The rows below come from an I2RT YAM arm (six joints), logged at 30 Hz.
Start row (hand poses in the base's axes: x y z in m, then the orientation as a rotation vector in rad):
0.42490 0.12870 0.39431 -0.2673 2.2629 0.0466
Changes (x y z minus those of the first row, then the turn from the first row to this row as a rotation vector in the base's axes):
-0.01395 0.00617 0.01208 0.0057 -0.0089 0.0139
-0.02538 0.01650 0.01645 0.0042 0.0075 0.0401
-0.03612 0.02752 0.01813 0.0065 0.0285 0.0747
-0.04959 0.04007 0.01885 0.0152 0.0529 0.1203
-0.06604 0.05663 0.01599 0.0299 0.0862 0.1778
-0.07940 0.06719 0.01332 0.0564 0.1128 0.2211
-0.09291 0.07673 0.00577 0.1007 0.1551 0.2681
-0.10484 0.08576 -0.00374 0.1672 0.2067 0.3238
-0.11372 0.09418 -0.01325 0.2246 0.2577 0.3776
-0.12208 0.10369 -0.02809 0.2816 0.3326 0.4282
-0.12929 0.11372 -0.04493 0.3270 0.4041 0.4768
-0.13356 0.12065 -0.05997 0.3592 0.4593 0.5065
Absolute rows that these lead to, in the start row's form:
0.41095 0.13487 0.40639 -0.2797 2.2518 0.0590
0.39952 0.14520 0.41076 -0.3108 2.2647 0.0735
0.38878 0.15622 0.41244 -0.3497 2.2801 0.0975
0.37531 0.16877 0.41316 -0.3981 2.2958 0.1353
0.35886 0.18533 0.41030 -0.4578 2.3161 0.1883
0.34550 0.19589 0.40763 -0.4947 2.3300 0.2466
0.33199 0.20543 0.40008 -0.5272 2.3547 0.3311
0.32006 0.21446 0.39057 -0.5582 2.3800 0.4493
0.31118 0.22288 0.38106 -0.5919 2.4027 0.5576
0.30282 0.23239 0.36622 -0.6245 2.4454 0.6719
0.29561 0.24242 0.34938 -0.6614 2.4843 0.7733
0.29134 0.24935 0.33434 -0.6826 2.5157 0.8454

